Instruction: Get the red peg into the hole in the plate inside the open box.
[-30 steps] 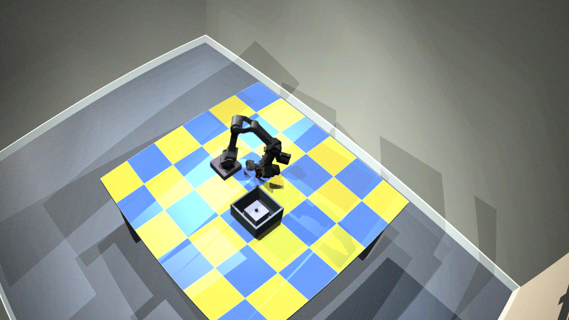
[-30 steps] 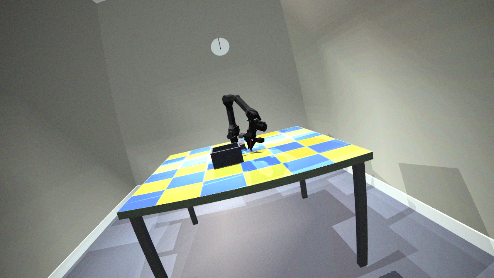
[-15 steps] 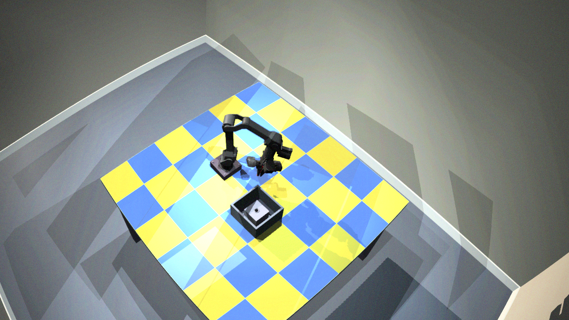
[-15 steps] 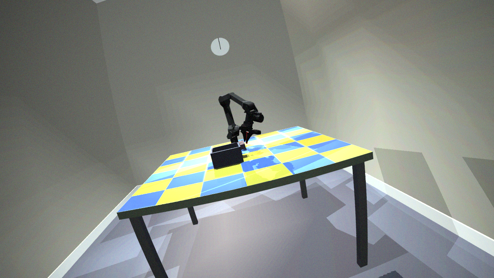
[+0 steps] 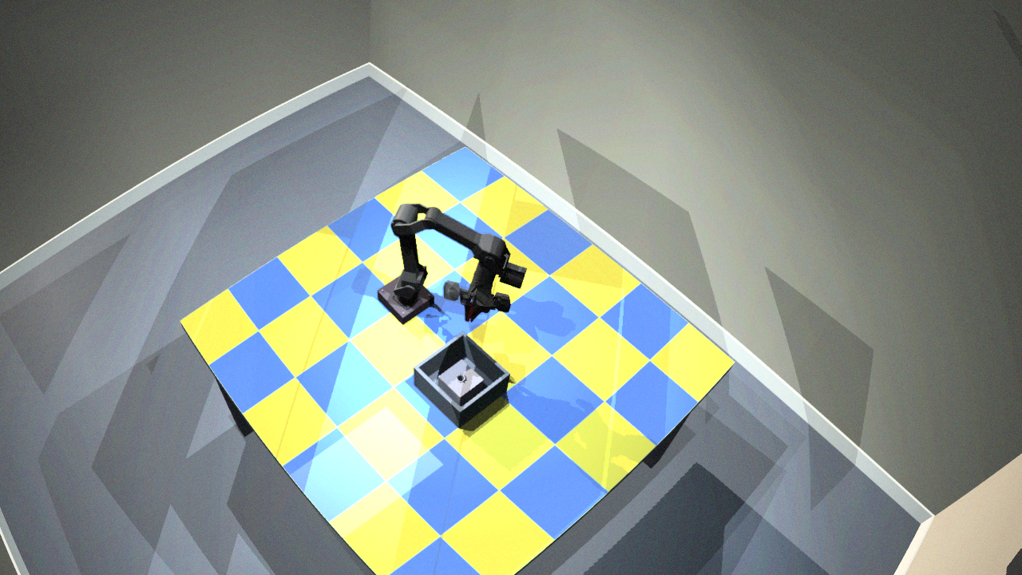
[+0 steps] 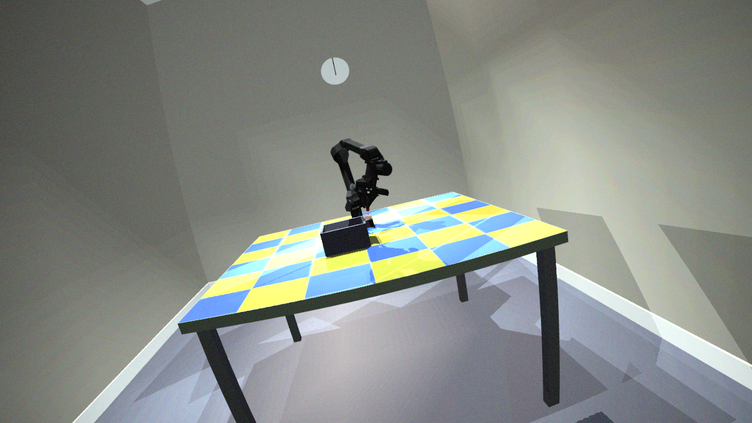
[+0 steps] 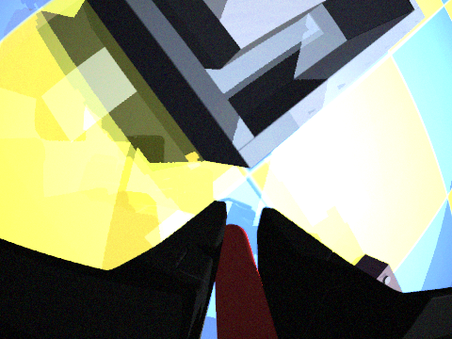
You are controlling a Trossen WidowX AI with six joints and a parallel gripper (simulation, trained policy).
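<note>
Right now my gripper tip is 8 cm short of the pale plate, 12 cm to the left of it and 8 cm above it. From my gripper tip the other things lie so: dark box: 8 cm ahead, 12 cm to the right, 10 cm below; then red peg: 1 cm behind, 2 cm to the left, 2 cm above.
</note>
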